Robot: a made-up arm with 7 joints. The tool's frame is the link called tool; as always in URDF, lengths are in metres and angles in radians. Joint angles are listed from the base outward.
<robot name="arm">
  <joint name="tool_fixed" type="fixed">
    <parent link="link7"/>
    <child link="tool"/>
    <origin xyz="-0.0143 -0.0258 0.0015" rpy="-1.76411 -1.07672 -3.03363"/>
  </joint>
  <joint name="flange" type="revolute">
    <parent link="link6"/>
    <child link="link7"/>
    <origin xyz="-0.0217 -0.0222 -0.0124" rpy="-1.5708 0 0"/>
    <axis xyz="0 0 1"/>
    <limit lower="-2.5" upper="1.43"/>
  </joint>
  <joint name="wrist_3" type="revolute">
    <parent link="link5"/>
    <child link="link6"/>
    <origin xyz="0.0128 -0.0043 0.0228" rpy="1.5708 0 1.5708"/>
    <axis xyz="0 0 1"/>
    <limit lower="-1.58" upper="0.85"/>
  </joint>
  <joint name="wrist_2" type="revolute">
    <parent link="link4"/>
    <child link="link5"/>
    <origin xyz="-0.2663 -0.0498 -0.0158" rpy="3.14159 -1.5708 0"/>
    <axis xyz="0 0 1"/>
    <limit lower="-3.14" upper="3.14"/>
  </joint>
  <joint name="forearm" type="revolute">
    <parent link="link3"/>
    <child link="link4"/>
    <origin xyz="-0.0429 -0.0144 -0.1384" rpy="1.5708 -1.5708 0"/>
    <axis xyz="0 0 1"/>
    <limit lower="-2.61" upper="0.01"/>
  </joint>
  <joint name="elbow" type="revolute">
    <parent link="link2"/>
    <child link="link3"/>
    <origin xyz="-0.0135 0.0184 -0.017" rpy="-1.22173 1.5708 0"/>
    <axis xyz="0 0 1"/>
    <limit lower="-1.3" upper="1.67"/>
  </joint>
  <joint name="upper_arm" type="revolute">
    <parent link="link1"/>
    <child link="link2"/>
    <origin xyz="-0.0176 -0.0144 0.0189" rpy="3.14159 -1.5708 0"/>
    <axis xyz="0 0 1"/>
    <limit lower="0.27" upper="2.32"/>
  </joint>
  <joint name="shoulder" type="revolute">
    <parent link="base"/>
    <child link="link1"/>
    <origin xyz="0.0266 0.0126 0.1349" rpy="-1.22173 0 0"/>
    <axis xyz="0 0 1"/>
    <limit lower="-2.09" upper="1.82"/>
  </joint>
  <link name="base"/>
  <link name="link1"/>
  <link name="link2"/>
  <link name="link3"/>
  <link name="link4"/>
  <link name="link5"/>
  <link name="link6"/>
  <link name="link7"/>
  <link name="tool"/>
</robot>
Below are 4 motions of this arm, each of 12 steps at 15 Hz.
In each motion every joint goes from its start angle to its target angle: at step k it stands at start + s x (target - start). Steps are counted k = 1, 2, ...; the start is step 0. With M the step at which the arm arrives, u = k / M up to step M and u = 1 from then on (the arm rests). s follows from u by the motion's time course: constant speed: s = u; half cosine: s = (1 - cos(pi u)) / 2; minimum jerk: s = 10 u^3 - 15 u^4 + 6 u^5.
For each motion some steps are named. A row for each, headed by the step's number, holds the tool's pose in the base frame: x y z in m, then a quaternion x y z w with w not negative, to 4 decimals.
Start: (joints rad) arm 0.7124 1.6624 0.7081 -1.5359 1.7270 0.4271 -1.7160
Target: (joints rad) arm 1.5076 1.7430 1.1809 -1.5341 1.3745 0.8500 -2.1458
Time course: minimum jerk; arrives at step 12
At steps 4, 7, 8, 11, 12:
4: 0.2908 0.2367 0.2189 -0.2757 0.2339 -0.8794 0.3098
7: 0.2974 0.2414 0.1820 -0.3967 0.4283 -0.7646 0.2731
8: 0.2982 0.2433 0.1692 -0.4320 0.4802 -0.7206 0.2520
11: 0.2980 0.2468 0.1493 -0.4820 0.5494 -0.6484 0.2130
12: 0.2979 0.2469 0.1488 -0.4832 0.5510 -0.6465 0.2119

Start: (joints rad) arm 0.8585 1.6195 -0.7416 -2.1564 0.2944 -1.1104 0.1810
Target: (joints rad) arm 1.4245 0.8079 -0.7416 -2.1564 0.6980 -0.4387 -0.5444
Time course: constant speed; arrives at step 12
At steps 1, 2, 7, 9, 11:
1: 0.0228 0.0699 -0.0769 0.5623 0.5412 0.6023 0.1676
2: 0.0160 0.0591 -0.0786 0.5500 0.5551 0.6110 0.1268
7: -0.0051 0.0072 -0.0820 -0.5237 -0.5887 -0.6098 0.0856
9: -0.0075 -0.0110 -0.0826 -0.5275 -0.5896 -0.5891 0.1645
11: -0.0071 -0.0270 -0.0838 -0.5369 -0.5870 -0.5585 0.2349

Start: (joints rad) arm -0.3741 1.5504 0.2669 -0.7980 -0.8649 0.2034 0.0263
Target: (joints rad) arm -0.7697 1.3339 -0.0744 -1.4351 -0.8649 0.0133 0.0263
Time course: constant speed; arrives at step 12
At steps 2, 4, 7, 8, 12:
2: 0.2547 0.2902 0.2532 0.1822 0.2104 -0.7363 0.6168
4: 0.2745 0.2565 0.2561 0.2095 0.2130 -0.7764 0.5549
7: 0.2959 0.2004 0.2615 0.2539 0.2163 -0.8263 0.4539
8: 0.3005 0.1805 0.2633 0.2695 0.2173 -0.8398 0.4183
12: 0.3051 0.0976 0.2700 0.3349 0.2211 -0.8761 0.2673

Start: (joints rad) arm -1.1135 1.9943 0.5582 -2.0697 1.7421 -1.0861 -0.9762
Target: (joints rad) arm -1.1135 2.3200 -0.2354 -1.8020 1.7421 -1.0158 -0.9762
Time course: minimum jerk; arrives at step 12
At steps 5, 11, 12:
5: 0.0013 0.0239 0.3913 -0.6952 0.1359 0.5254 0.4713
11: 0.0965 0.0847 0.3988 -0.6511 0.0942 0.7154 0.2353
12: 0.0971 0.0854 0.3987 -0.6507 0.0937 0.7166 0.2332

